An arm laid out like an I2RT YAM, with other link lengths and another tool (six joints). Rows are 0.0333 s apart.
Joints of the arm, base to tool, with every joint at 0 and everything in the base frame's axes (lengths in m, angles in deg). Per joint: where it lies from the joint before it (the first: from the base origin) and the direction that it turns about. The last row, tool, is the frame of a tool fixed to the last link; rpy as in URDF.
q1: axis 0 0 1 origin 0 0 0.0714
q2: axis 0 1 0 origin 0.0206 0.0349 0.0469
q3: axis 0 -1 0 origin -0.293 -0.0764 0
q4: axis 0 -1 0 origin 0.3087 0.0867 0.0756
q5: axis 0 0 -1 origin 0.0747 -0.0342 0.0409
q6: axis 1 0 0 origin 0.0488 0 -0.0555
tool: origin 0.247 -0.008 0.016 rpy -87 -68.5 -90
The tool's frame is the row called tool.
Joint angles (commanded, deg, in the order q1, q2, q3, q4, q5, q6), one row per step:
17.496, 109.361, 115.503, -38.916, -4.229, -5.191
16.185, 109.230, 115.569, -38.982, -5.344, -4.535
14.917, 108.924, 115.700, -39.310, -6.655, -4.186
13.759, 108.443, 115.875, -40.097, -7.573, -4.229
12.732, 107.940, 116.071, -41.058, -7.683, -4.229
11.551, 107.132, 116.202, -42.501, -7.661, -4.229
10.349, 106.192, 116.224, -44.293, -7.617, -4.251
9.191, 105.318, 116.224, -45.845, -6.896, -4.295
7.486, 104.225, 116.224, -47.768, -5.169, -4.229
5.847, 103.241, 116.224, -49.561, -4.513, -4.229
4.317, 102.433, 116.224, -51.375, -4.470, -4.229
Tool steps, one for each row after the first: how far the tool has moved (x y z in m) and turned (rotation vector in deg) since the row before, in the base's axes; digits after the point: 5 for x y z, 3 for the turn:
0.00302, -0.01070, 0.00208, 1.125, 0.261, -0.726
0.00094, -0.00953, 0.00364, 0.981, 0.198, -0.350
-0.00109, -0.01049, 0.00374, 0.413, 0.235, -0.362
-0.00112, -0.01292, 0.00302, -0.002, 0.269, -0.935
-0.00351, -0.01589, 0.00333, -0.118, 0.490, -1.199
-0.00573, -0.01637, 0.00181, -0.199, 0.804, -1.226
-0.00447, -0.01876, 0.00181, -0.553, 0.587, -1.727
-0.00507, -0.03035, 0.00210, -1.057, 0.691, -3.151
-0.00666, -0.02362, 0.00173, -0.479, 0.759, -2.169
-0.00759, -0.01872, -0.00031, -0.115, 1.000, -1.564

